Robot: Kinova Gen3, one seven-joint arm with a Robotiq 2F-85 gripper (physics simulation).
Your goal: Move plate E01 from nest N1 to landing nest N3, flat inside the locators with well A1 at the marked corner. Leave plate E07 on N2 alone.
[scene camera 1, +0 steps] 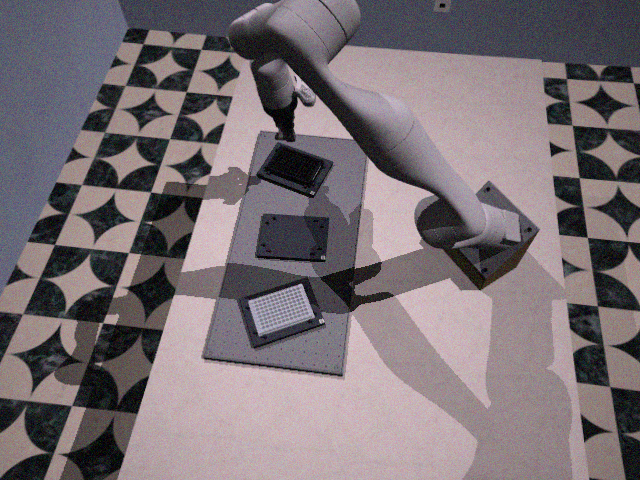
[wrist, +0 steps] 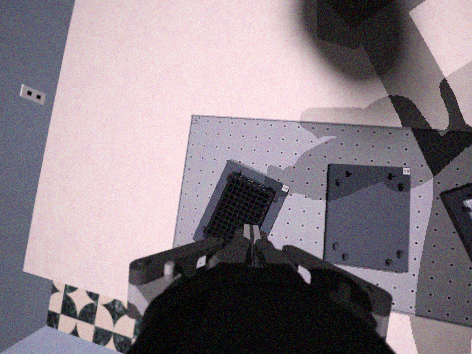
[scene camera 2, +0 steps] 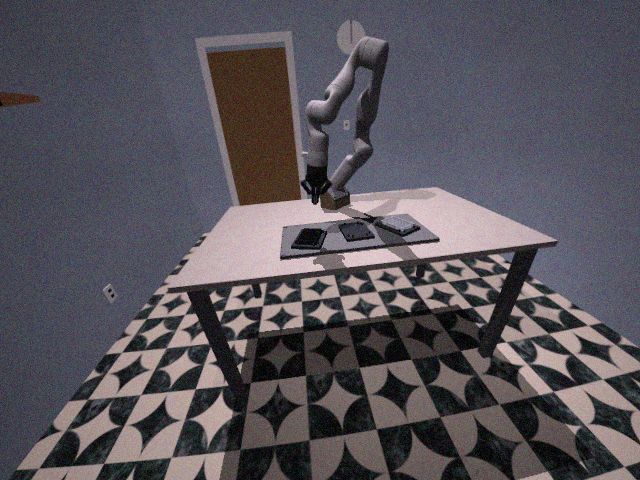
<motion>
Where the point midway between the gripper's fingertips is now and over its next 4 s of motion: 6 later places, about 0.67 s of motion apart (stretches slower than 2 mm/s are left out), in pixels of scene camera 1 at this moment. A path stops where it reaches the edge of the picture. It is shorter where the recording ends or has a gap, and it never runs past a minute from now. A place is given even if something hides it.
My gripper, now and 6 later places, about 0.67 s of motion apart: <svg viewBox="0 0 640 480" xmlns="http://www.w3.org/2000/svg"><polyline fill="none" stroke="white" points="291,139 293,194 296,251 300,254 297,252 287,229 281,191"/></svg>
</motion>
